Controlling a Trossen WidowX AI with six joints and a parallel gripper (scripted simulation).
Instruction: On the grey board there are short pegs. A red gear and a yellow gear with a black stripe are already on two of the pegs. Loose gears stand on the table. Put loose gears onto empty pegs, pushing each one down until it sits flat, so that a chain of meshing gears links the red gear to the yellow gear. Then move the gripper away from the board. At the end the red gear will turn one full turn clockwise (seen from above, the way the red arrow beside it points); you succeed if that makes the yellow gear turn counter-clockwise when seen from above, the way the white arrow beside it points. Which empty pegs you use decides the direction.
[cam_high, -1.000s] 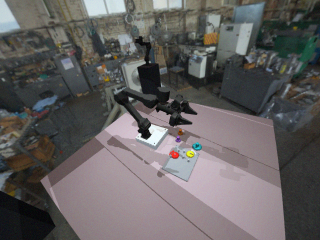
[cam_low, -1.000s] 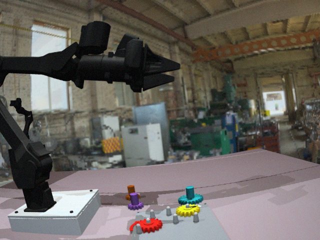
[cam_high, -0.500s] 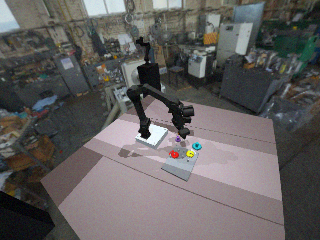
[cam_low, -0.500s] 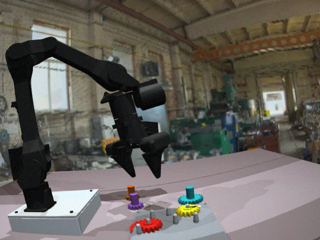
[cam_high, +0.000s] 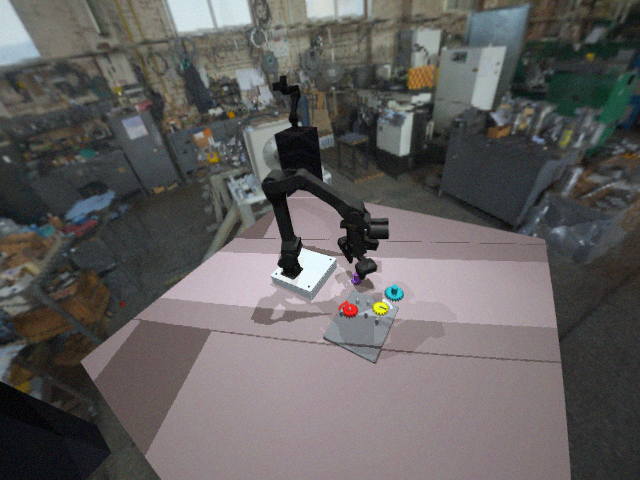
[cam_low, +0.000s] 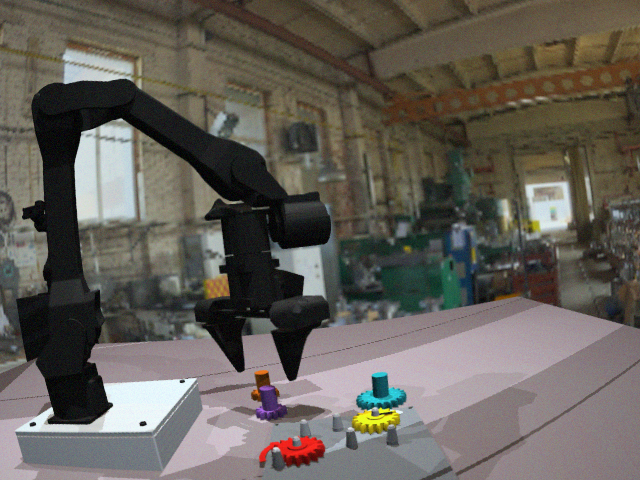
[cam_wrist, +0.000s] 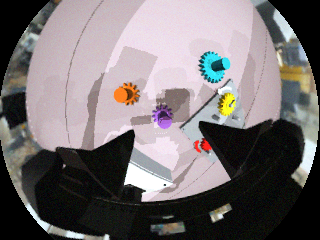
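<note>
Now: gripper tip 4 cm above the purple gear. From my gripper tip the other things lie so: teal gear: 14 cm ahead, 4 cm below, 1 cm to the left; small orange gear: 7 cm to the left, 4 cm below, 2 cm behind; red gear: 13 cm to the right, 4 cm below, 4 cm ahead.
</note>
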